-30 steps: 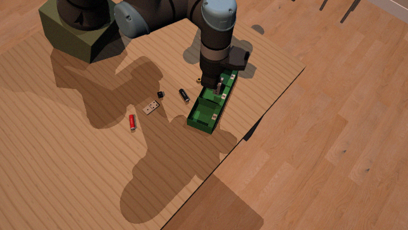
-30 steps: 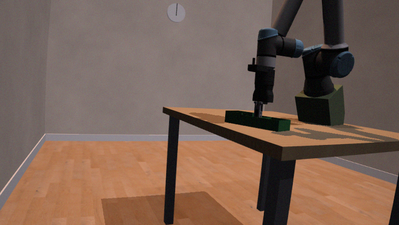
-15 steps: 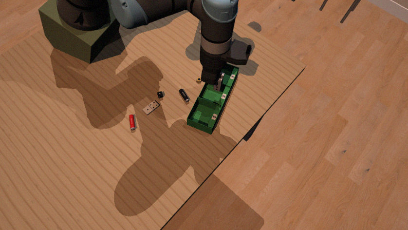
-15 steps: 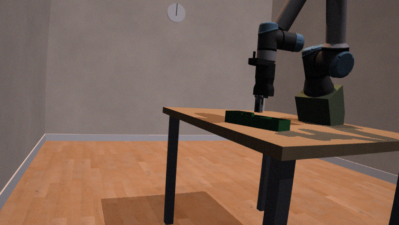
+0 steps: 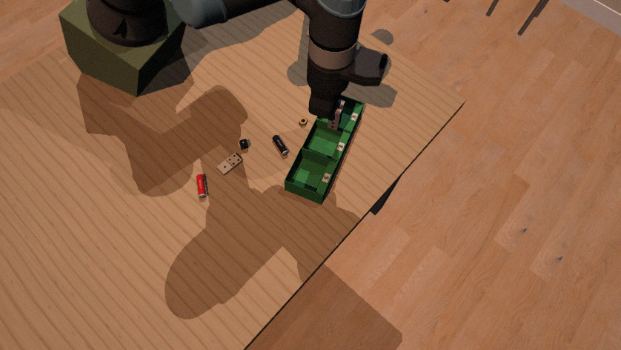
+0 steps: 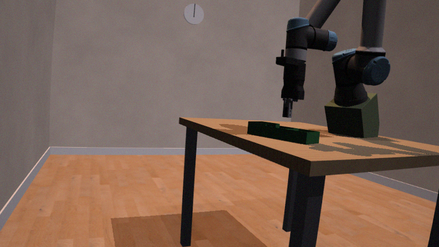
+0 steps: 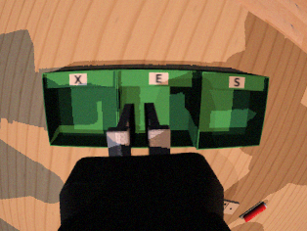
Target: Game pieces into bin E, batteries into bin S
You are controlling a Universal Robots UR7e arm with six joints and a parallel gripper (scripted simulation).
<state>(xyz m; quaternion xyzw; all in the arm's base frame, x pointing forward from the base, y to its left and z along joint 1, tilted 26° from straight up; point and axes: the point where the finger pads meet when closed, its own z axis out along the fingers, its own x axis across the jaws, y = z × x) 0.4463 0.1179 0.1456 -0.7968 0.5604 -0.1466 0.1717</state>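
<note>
Right now the red battery is 13 cm behind my hand, 27 cm to the right of it and 9 cm below it. From my hand the other things lie so: brass nut 8 cm behind, 9 cm below; green three-compartment bin 2 cm to the right, 7 cm below; black battery 8 cm behind, 8 cm to the right, 9 cm below.
</note>
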